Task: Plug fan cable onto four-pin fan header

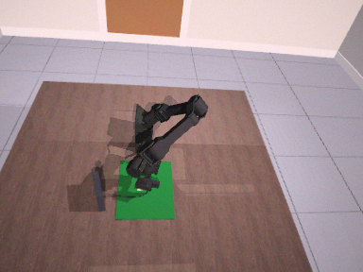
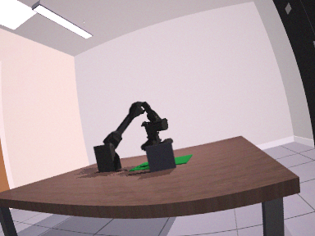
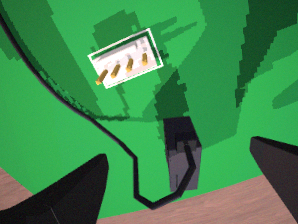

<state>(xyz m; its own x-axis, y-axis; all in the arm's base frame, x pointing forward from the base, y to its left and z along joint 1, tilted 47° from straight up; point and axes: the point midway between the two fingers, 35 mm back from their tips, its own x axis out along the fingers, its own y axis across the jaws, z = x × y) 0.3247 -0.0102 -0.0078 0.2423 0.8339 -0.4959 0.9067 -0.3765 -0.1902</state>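
My gripper tip is 10 mm to the right of the dark fan plug and 10 mm above it. From my gripper tip the other things lie so: green board: 10 mm ahead, 30 mm to the right, 40 mm below; white four-pin fan header: 60 mm to the right, 30 mm below; dark fan: 40 mm ahead, 220 mm to the right, 30 mm above.
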